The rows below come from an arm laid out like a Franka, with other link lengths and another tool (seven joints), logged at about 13 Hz.
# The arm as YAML. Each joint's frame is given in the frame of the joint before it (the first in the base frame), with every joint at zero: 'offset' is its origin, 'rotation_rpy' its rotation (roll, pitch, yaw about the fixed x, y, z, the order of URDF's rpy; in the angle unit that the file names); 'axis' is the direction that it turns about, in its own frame. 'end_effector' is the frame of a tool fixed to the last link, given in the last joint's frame.
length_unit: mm
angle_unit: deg
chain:
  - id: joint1
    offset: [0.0, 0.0, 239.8]
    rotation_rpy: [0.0, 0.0, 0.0]
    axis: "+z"
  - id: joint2
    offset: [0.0, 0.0, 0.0]
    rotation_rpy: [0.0, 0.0, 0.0]
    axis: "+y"
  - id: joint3
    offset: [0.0, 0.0, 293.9]
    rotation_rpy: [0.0, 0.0, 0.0]
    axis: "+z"
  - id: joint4
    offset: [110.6, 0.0, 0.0]
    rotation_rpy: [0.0, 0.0, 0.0]
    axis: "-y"
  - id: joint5
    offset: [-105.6, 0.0, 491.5]
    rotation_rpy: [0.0, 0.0, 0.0]
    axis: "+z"
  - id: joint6
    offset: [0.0, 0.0, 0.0]
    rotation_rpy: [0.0, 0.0, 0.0]
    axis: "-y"
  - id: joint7
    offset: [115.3, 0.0, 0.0]
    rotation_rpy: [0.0, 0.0, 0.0]
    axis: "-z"
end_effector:
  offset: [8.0, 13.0, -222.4]
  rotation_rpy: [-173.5, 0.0, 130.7]
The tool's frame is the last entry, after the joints.
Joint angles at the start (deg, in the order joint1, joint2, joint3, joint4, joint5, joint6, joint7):
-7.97, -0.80, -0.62, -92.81, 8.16, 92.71, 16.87
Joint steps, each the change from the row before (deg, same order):
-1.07, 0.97, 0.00, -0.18, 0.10, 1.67, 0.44
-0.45, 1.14, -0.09, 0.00, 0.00, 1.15, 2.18
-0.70, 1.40, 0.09, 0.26, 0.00, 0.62, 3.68
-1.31, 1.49, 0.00, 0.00, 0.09, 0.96, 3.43
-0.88, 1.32, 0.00, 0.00, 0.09, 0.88, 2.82
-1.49, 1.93, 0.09, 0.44, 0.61, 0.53, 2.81
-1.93, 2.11, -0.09, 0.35, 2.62, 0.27, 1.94
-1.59, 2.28, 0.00, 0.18, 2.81, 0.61, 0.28
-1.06, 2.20, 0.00, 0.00, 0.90, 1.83, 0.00
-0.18, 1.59, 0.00, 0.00, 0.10, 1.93, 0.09
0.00, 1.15, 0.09, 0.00, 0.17, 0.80, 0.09
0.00, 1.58, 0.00, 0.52, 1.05, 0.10, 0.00
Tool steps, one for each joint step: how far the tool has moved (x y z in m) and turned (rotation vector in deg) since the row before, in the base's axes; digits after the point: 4 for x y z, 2 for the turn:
0.0072, -0.0153, -0.0106, 0.02, -0.45, -1.75
0.0067, -0.0091, -0.0122, 0.08, 0.30, -2.86
0.0056, -0.0102, -0.0142, 0.24, 1.02, -4.34
0.0045, -0.0194, -0.0176, 0.29, 0.99, -4.85
0.0039, -0.0136, -0.0157, 0.24, 0.82, -3.81
0.0034, -0.0190, -0.0197, 0.86, 1.22, -4.35
0.0015, -0.0201, -0.0225, 2.87, 1.11, -4.46
0.0027, -0.0141, -0.0256, 3.02, 0.70, -2.61
0.0046, -0.0153, -0.0261, 0.83, 0.18, -1.74
0.0061, -0.0061, -0.0185, -0.15, -0.21, -0.78
0.0029, 0.0001, -0.0145, 0.23, 0.35, -0.25
0.0032, 0.0022, -0.0155, 1.23, 0.59, -0.37

